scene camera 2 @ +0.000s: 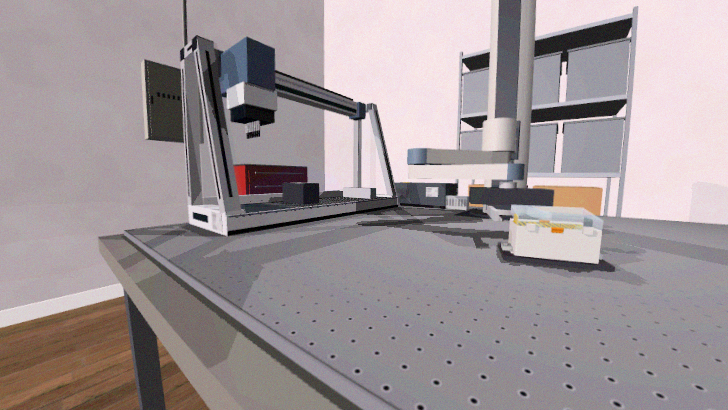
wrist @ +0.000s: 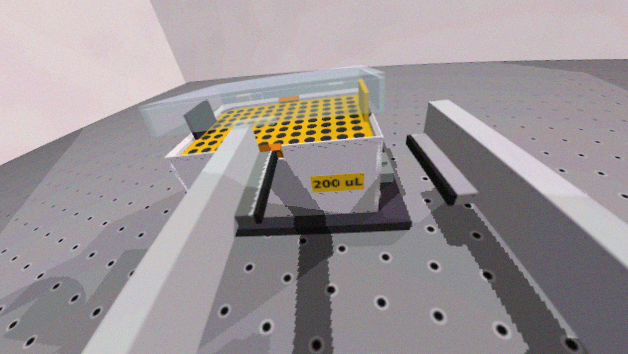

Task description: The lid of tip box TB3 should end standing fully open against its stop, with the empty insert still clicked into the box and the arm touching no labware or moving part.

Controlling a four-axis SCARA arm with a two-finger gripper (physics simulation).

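Places are measured from the arm's base along level axes (x back, y right, z up), in centimetres.
Pixels of known places: gripper, fingertip midpoint: point(scene camera 2: 522, 217) point(wrist: 339, 131); arm's base, link origin: point(scene camera 2: 502, 217).
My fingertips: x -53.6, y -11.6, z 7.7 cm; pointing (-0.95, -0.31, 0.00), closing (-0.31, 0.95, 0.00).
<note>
For each thing: its top centre in the pictures, then the offset to it from my fingertips. "spot": a spot on its surface instead. Level surfaces: height alone.
- Tip box TB3, top centre: point(wrist: 277, 108) point(scene camera 2: 550, 221) dx -2.9, dy -4.8, dz +0.1 cm
- yellow insert, top centre: point(wrist: 274, 95) point(scene camera 2: 551, 216) dx -2.9, dy -4.8, dz +1.0 cm
- blue head, surface spot: point(scene camera 2: 254, 63) spot: dx -22.2, dy +58.0, dz +36.5 cm
- perforated table, surface height: dz -6.4 cm
- dark grey box, surface spot: point(scene camera 2: 417, 194) spot: dx +57.1, dy +50.5, dz -0.5 cm
- small white rack, surface spot: point(scene camera 2: 456, 202) spot: dx +58.0, dy +31.5, dz -3.3 cm
Tip box TB3 point(scene camera 2: 555, 248) point(wrist: 345, 159) is white, with a yellow "200 uL" label, and stands on a dark base. Its clear lid point(scene camera 2: 560, 212) point(wrist: 340, 76) is slightly raised at the front in the wrist view, far from upright. The yellow insert point(wrist: 310, 120) with dark empty holes sits in the box. My gripper point(scene camera 2: 497, 212) point(wrist: 339, 131) is shut with nothing held, a gap showing between its pads. In the wrist view the left finger's tip is at the front rim, overlapping the lid's near edge; whether they touch is unclear. The right finger is right of the box.
A gantry machine point(scene camera 2: 305, 209) with a blue head point(scene camera 2: 254, 63) stands at the left back of the perforated table point(scene camera 2: 407, 305). A dark grey box point(scene camera 2: 417, 194) and a small white rack point(scene camera 2: 456, 202) are behind the arm. A shelf unit point(scene camera 2: 630, 101) stands behind.
</note>
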